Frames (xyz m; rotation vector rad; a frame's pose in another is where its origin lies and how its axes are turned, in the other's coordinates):
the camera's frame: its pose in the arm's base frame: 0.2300 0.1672 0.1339 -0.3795 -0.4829 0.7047
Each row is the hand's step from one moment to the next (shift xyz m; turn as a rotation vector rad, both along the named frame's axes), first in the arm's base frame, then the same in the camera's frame.
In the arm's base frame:
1: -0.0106 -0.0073 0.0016 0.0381 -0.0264 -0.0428
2: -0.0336 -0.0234 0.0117 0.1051 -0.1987 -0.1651
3: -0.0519 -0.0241 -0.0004 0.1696 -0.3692 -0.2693
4: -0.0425 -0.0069 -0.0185 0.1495 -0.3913 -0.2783
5: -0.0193 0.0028 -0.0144 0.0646 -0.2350 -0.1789
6: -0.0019 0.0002 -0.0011 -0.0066 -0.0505 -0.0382
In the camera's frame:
1: -0.0116 -0.0004 0.0058 -0.0055 -0.0177 -0.0603
2: -0.0350 -0.0046 0.0238 -0.1161 -0.1143 -0.2264
3: -0.0511 0.0103 0.0236 -0.2217 -0.2172 -0.3759
4: -0.0383 0.0263 0.0065 -0.2529 -0.2179 -0.3762
5: -0.0150 0.0190 -0.0010 -0.1720 -0.1120 -0.2220
6: -0.0014 0.0017 0.0002 -0.0504 -0.0135 -0.0365

